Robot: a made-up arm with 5 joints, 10 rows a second.
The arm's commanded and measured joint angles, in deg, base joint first. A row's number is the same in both.
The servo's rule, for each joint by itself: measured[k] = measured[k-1] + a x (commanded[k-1-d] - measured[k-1]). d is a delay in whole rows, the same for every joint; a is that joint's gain. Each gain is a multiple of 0.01, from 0.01 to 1. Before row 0 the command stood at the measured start. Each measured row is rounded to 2 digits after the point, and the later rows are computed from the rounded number. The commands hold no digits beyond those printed.
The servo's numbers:
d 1
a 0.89 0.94 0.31 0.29 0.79
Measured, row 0:
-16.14 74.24 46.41 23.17 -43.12
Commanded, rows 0 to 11:
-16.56 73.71 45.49 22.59 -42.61
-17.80 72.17 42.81 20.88 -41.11
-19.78 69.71 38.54 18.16 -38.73
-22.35 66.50 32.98 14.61 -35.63
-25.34 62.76 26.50 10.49 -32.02
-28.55 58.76 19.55 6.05 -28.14
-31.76 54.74 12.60 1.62 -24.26
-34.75 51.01 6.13 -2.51 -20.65
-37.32 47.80 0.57 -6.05 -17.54
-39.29 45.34 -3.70 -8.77 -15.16
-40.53 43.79 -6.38 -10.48 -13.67
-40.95 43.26 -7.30 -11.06 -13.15
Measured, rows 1 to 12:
-16.14 74.24 46.41 23.17 -43.12
-16.51 73.74 46.12 23.00 -42.72
-17.66 72.26 45.09 22.39 -41.45
-19.55 69.86 43.06 21.16 -39.30
-22.04 66.70 39.94 19.26 -36.40
-24.98 63.00 35.77 16.72 -32.94
-28.16 59.01 30.74 13.63 -29.15
-31.36 55.00 25.12 10.15 -25.29
-34.38 51.25 19.23 6.48 -21.62
-37.00 48.01 13.45 2.85 -18.40
-39.04 45.50 8.13 -0.52 -15.84
-40.37 43.89 3.63 -3.41 -14.13

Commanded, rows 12 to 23:
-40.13 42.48 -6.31 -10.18 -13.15
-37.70 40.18 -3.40 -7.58 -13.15
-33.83 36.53 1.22 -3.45 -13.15
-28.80 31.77 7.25 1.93 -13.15
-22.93 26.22 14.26 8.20 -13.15
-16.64 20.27 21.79 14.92 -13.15
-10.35 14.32 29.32 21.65 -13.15
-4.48 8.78 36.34 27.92 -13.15
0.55 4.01 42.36 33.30 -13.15
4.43 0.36 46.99 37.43 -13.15
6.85 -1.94 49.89 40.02 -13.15
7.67 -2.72 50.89 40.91 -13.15
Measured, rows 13 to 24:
-40.89 43.30 0.24 -5.63 -13.36
-40.21 42.53 -1.79 -6.95 -13.19
-37.98 40.32 -2.29 -7.13 -13.16
-34.29 36.76 -1.20 -6.06 -13.15
-29.40 32.07 1.42 -3.74 -13.15
-23.64 26.57 5.40 -0.28 -13.15
-17.41 20.65 10.48 4.13 -13.15
-11.13 14.70 16.32 9.21 -13.15
-5.21 9.14 22.53 14.64 -13.15
-0.08 4.32 28.68 20.05 -13.15
3.93 0.60 34.36 25.09 -13.15
6.53 -1.79 39.17 29.42 -13.15

